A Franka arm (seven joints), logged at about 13 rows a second.
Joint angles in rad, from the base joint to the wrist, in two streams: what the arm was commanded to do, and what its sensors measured. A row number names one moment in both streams.
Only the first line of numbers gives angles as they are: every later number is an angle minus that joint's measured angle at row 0.
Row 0, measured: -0.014 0.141 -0.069 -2.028 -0.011 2.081 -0.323
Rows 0 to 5, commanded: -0.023 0.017 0.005 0.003 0.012 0.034 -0.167; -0.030 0.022 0.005 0.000 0.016 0.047 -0.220; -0.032 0.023 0.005 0.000 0.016 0.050 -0.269; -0.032 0.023 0.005 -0.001 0.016 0.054 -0.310; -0.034 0.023 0.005 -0.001 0.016 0.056 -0.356; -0.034 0.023 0.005 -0.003 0.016 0.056 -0.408
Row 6, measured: -0.025 0.023 -0.001 0.000 0.001 0.038 -0.314
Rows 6 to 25, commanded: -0.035 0.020 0.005 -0.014 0.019 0.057 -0.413; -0.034 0.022 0.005 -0.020 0.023 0.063 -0.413; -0.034 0.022 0.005 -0.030 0.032 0.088 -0.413; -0.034 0.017 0.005 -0.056 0.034 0.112 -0.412; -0.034 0.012 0.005 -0.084 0.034 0.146 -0.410; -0.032 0.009 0.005 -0.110 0.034 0.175 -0.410; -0.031 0.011 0.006 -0.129 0.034 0.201 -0.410; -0.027 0.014 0.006 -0.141 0.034 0.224 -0.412; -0.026 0.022 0.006 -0.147 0.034 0.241 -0.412; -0.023 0.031 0.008 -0.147 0.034 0.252 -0.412; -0.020 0.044 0.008 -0.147 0.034 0.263 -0.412; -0.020 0.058 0.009 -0.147 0.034 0.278 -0.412; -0.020 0.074 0.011 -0.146 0.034 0.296 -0.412; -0.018 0.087 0.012 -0.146 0.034 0.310 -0.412; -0.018 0.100 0.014 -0.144 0.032 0.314 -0.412; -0.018 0.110 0.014 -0.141 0.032 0.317 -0.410; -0.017 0.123 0.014 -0.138 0.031 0.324 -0.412; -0.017 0.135 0.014 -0.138 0.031 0.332 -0.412; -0.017 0.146 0.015 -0.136 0.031 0.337 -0.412; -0.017 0.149 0.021 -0.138 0.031 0.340 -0.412
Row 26, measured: -0.018 0.134 0.016 -0.144 0.015 0.320 -0.385
